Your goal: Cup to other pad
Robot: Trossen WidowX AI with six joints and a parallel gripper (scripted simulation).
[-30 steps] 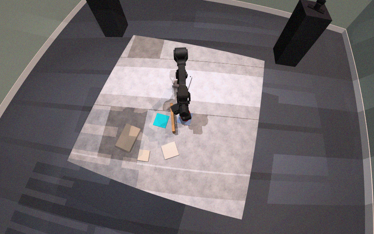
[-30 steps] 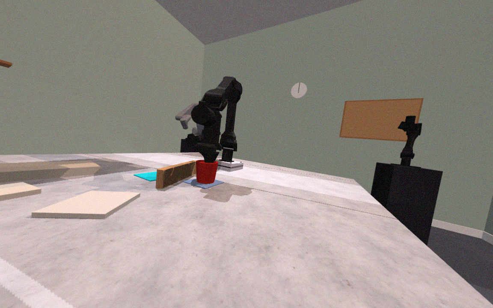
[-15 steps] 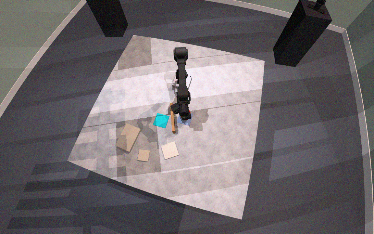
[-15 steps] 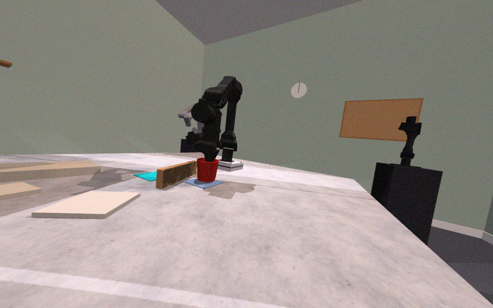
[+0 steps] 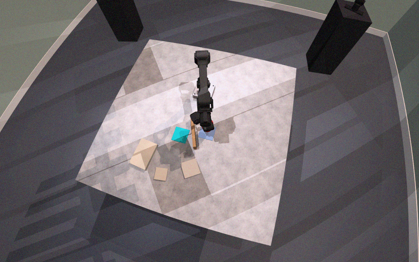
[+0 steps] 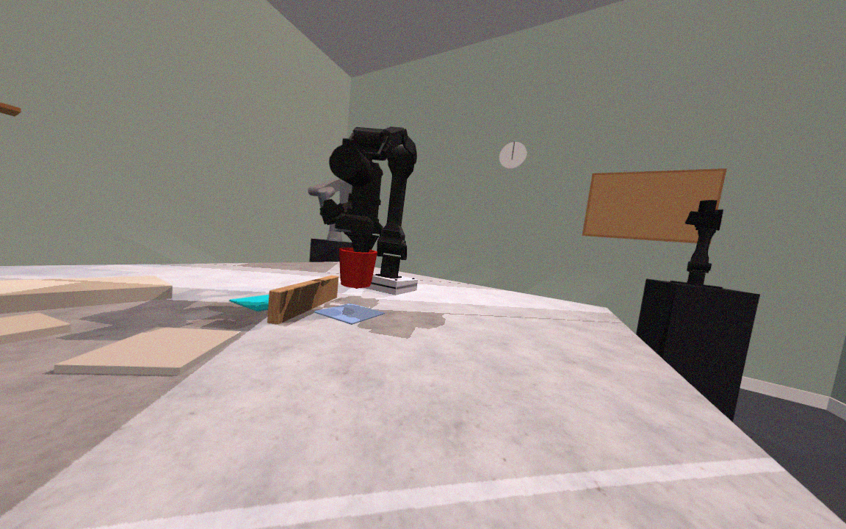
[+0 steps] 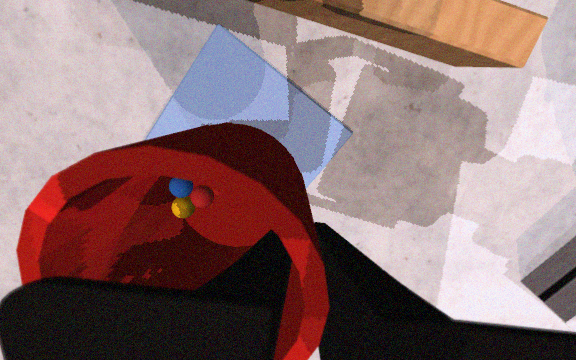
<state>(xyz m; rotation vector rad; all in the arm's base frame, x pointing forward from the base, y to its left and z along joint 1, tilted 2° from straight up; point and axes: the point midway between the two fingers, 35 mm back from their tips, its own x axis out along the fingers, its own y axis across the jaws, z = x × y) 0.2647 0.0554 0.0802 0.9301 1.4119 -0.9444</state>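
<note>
Now: the green marble 50 mm ahead of my gripper tip, 10 mm to the left of it and 20 mm below it. From my gripper tip the other things lie so: yellow marble: 40 mm ahead, 20 mm to the left, 20 mm below; then red cup: 30 mm ahead, 10 mm to the left; then blue marble: 50 mm ahead, 20 mm to the left, 20 mm below.
</note>
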